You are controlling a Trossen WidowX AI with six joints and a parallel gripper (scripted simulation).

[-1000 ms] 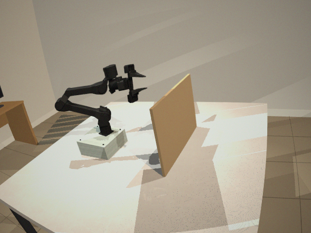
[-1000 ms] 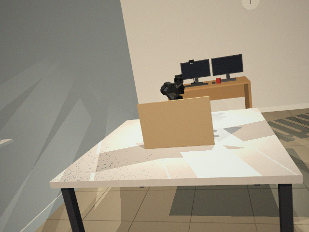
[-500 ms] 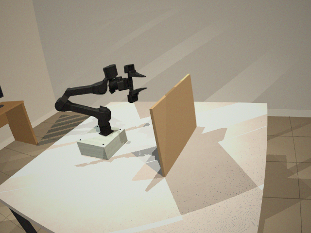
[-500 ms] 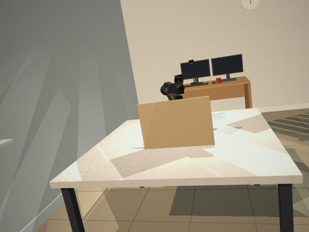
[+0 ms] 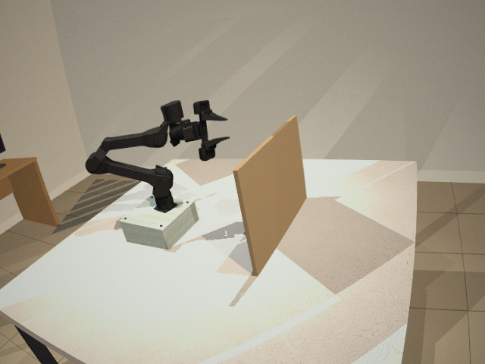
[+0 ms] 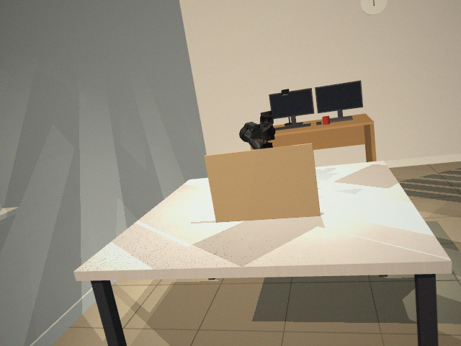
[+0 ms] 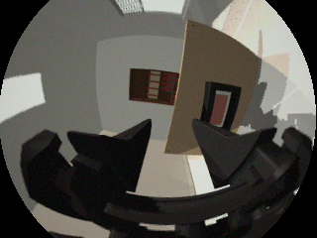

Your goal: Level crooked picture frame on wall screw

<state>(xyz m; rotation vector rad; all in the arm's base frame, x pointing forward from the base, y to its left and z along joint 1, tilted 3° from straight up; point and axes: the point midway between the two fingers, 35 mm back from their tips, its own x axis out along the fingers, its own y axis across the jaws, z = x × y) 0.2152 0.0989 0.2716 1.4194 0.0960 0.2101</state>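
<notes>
The picture frame is 17 cm below my gripper tip, 12 cm ahead of it and 3 cm to the left of it. Also, from my gripper tip: tan wall panel 18 cm below, 13 cm ahead, 1 cm to the left.
</notes>
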